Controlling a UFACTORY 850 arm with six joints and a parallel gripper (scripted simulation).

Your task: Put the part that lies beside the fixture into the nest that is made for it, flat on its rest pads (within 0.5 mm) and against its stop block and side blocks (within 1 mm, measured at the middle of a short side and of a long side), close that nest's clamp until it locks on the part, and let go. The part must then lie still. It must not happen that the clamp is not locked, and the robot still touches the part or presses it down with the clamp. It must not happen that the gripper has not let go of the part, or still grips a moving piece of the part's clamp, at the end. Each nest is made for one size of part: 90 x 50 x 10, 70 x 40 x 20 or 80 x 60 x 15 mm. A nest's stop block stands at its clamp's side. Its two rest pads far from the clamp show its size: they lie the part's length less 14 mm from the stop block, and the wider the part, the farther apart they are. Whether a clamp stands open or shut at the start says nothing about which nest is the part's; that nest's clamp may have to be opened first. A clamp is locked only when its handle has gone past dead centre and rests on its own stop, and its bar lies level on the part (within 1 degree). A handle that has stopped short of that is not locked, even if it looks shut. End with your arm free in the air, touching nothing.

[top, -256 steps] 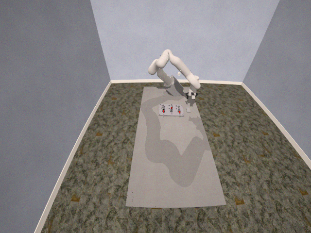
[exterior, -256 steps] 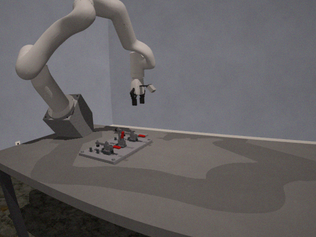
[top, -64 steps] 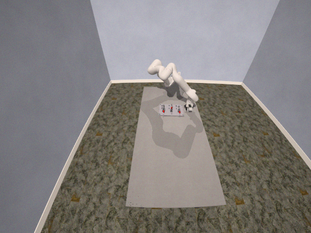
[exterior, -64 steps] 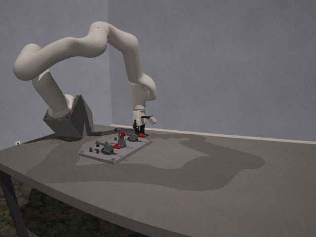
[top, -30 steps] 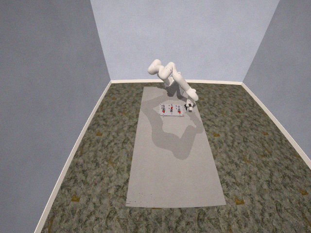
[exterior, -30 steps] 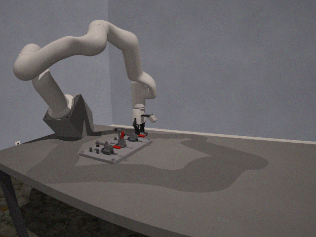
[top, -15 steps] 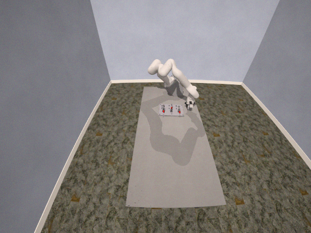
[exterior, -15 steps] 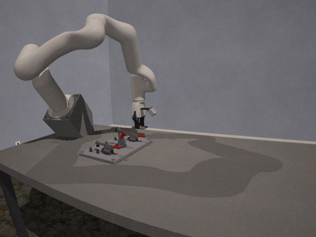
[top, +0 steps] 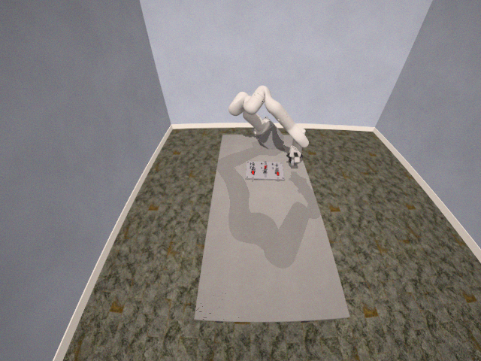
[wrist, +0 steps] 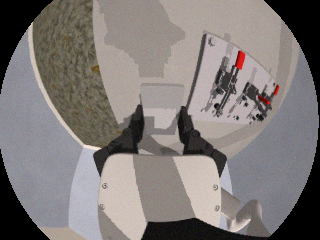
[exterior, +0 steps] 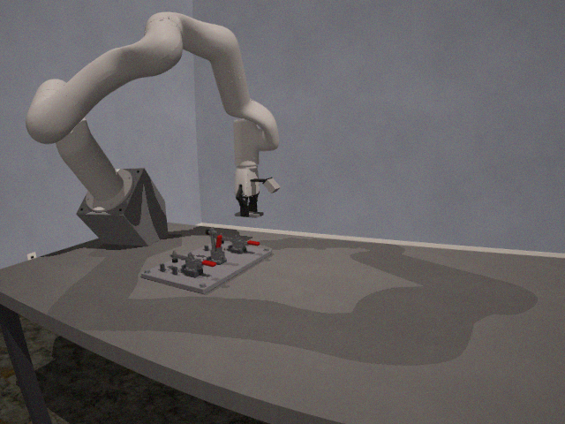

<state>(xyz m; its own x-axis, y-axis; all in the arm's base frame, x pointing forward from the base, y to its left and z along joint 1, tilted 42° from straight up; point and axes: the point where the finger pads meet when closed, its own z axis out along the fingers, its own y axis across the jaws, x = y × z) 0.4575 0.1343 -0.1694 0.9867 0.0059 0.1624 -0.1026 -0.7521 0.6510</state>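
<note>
My gripper is now 2 cm past the fixture plate, 25 cm to the left of it and 12 cm above it. Round my hand: part: 2 cm below.
</note>
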